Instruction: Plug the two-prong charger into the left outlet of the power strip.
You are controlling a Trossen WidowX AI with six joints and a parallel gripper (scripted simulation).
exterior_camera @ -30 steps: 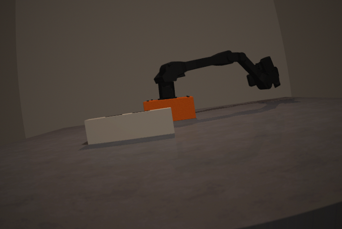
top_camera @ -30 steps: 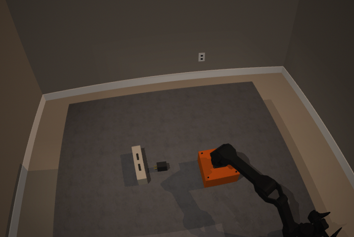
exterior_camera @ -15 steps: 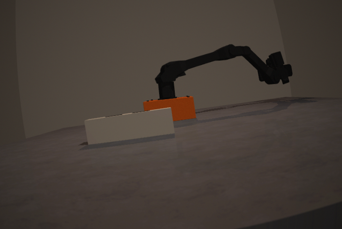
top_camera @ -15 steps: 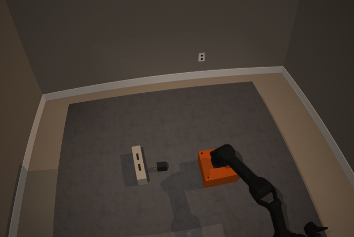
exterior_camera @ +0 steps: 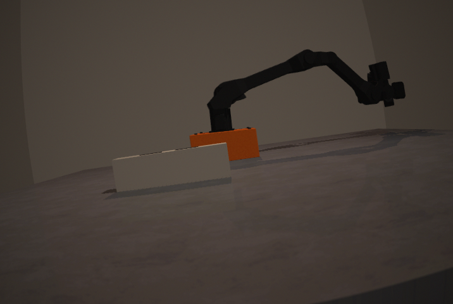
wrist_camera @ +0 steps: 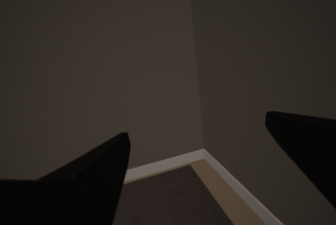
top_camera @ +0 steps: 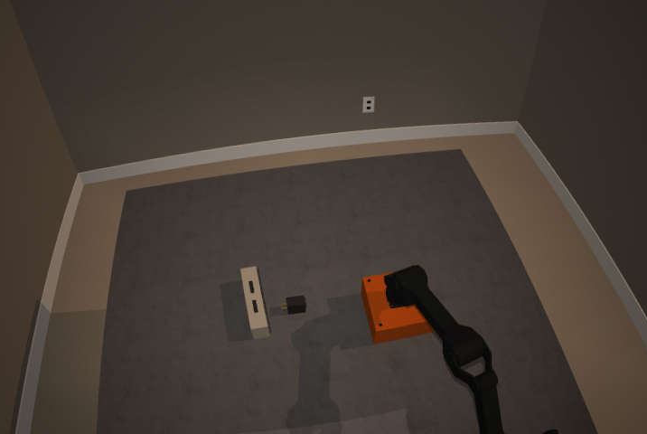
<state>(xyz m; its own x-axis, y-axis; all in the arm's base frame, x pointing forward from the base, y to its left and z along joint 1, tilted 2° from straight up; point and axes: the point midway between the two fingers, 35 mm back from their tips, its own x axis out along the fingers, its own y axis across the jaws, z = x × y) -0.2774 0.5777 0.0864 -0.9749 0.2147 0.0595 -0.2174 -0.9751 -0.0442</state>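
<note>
My gripper tip is 600 mm short of the black charger, 630 mm to the left of it and 130 mm above it.
</note>
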